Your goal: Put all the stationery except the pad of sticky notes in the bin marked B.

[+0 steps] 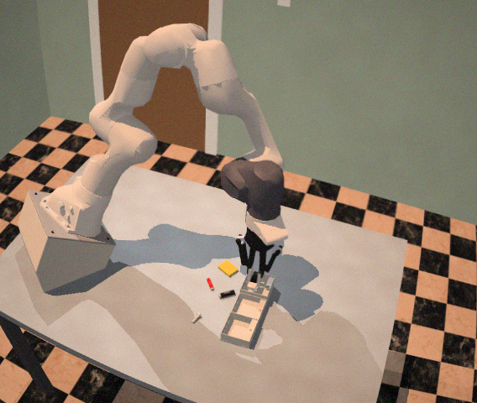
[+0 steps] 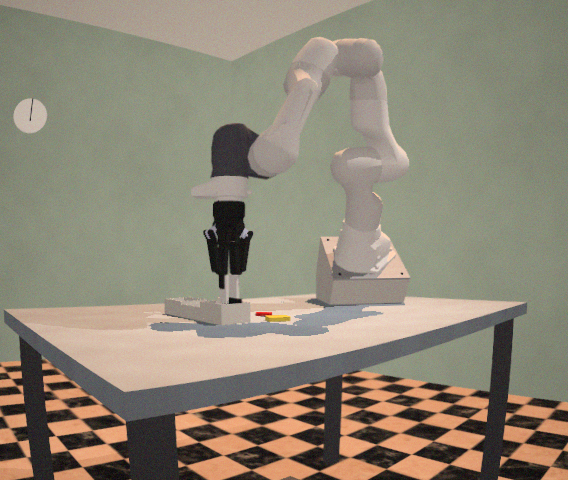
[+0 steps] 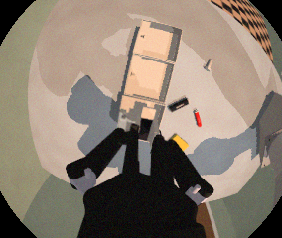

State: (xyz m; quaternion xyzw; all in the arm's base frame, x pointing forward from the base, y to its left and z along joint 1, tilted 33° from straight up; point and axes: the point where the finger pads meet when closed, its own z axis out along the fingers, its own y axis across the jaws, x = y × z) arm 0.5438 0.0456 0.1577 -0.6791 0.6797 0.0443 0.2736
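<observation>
The bin lies 20 mm ahead of my hand, 80 mm to the right of it and 50 mm below it. Also, from my hand: yellow sticky-note pad 110 mm behind, 50 mm to the left, 70 mm below; black pen-like thing 70 mm behind, 50 mm to the right, 70 mm below; black-and-white block 10 mm to the right, 30 mm below.
</observation>
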